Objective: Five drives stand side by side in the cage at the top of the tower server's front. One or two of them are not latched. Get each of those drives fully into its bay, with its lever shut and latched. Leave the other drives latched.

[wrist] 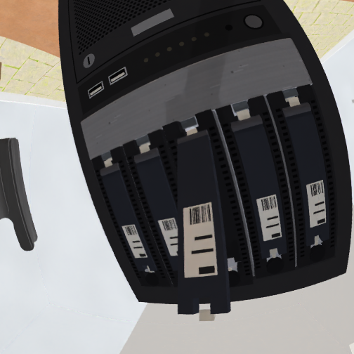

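Note:
The tower server (200,82) fills much of the view, with five drives side by side in its cage. The third drive's lever (193,175) is swung out: its top end sits by the cage's top edge and its lower end stands out towards the camera. How deep that drive sits is hard to tell. The first drive (120,200), second drive (152,180), fourth drive (256,160) and fifth drive (302,145) have levers lying flat in line; the second's lower end is hidden. My gripper is open and off the lever; one dark finger (12,195) shows at the left edge.
A brushed metal strip (150,105) runs above the cage. Above it are two USB ports (118,75) (95,90), a round button (253,21) and a keylock (89,61). Thin metal dividers (234,185) (286,185) stand beside the fourth drive.

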